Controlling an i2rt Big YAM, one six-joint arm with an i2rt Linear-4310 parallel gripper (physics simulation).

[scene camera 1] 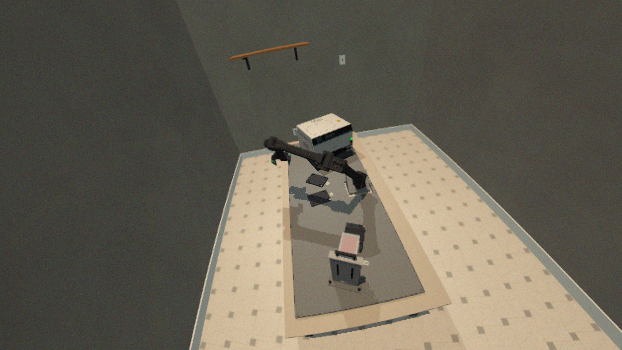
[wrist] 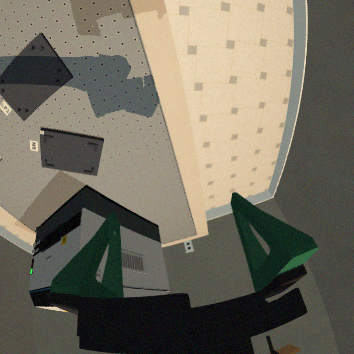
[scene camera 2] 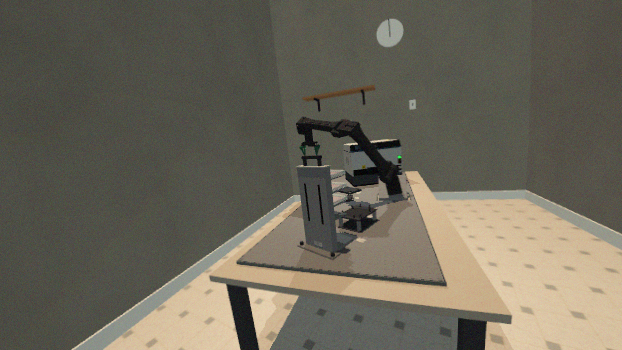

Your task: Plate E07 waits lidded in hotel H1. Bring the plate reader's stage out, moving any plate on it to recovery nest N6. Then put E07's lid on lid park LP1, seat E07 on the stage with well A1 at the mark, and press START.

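Pixels of known places: gripper, fingertip midpoint: (scene camera 1: pixel 282 165) (wrist: pixel 173 207) (scene camera 2: pixel 310 155); arm's base at its link origin: (scene camera 2: pixel 393 186).
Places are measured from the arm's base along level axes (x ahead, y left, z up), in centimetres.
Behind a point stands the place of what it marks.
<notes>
My gripper (scene camera 1: pixel 281 161) @[x 54.8, y -13.3, z 23.2 cm] (scene camera 2: pixel 310 152) @[x 54.8, y -13.3, z 23.2 cm] (wrist: pixel 173 207) @[x 54.8, y -13.3, z 23.2 cm] is open and empty, high at the table's left edge in scene camera 1. The plate reader (scene camera 1: pixel 325 131) @[x 13.3, y -41.3, z 26.7 cm] (scene camera 2: pixel 372 157) (wrist: pixel 145 275) @[x 32.8, y -55.2, z 16.7 cm] stands at the far end with a green light; its stage cannot be made out. Dark nest N6 (scene camera 1: pixel 317 180) @[x 30.1, y -18.3, z -5.5 cm] (wrist: pixel 71 151) @[x 31.6, y -19.4, z -5.5 cm] bears no plate. Dark lid park LP1 (scene camera 1: pixel 319 198) @[x 33.7, y 2.2, z -5.7 cm] (wrist: pixel 37 77) @[x 36.0, y 0.0, z -5.7 cm] beside it bears no lid. The grey hotel (scene camera 1: pixel 346 270) @[x 35.3, y 67.5, z 14.4 cm] (scene camera 2: pixel 317 210) @[x 34.6, y 68.0, z 9.4 cm] stands at the near end. A pinkish plate (scene camera 1: pixel 349 244) @[x 30.7, y 58.8, z 21.9 cm] shows at its top; plate labels are unreadable, so E07 cannot be told.
The arm's base (scene camera 1: pixel 358 187) @[x 1.4, y 3.4, z -3.6 cm] (scene camera 2: pixel 395 190) @[x -0.8, y 4.4, z -1.7 cm] stands by the table's right edge. The arm reaches across above the perforated mat (scene camera 1: pixel 320 295) @[x 50.7, y 69.6, z -6.7 cm] (scene camera 2: pixel 400 260) @[x 7.1, y 74.0, z -6.7 cm]. Several shelves with pale plates show behind the hotel's panel in scene camera 2. An orange wall shelf (scene camera 1: pixel 270 51) (scene camera 2: pixel 340 93) is behind the table.
</notes>
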